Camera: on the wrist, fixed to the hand. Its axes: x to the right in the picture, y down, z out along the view.
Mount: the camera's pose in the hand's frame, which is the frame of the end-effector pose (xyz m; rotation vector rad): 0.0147 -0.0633 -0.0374 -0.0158 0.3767 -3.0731
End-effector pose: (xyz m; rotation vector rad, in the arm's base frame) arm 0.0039 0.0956 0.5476 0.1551 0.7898 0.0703
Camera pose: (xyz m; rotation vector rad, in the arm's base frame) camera -0.0121 0.0392 0.5009 -1.2137 0.6102 -2.8139
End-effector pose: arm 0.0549 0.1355 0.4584 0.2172 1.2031 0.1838
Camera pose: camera 0.0266 0.0808 0.4157 -1.7569 0.6528 -2.4311
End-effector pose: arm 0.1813 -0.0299 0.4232 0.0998 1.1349 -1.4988
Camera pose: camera 0.1068 -0.0257 0.4310 0.9128 -0.2880 1.3248
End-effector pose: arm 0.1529 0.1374 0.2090 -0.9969 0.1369 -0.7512
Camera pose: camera 0.1155 0.0815 0.2421 0.0925 0.9396 2.2573
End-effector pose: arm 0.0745 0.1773 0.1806 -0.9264 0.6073 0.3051
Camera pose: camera 0.1041 0.1102 0.1961 -0.9230 -0.9524 -2.5686
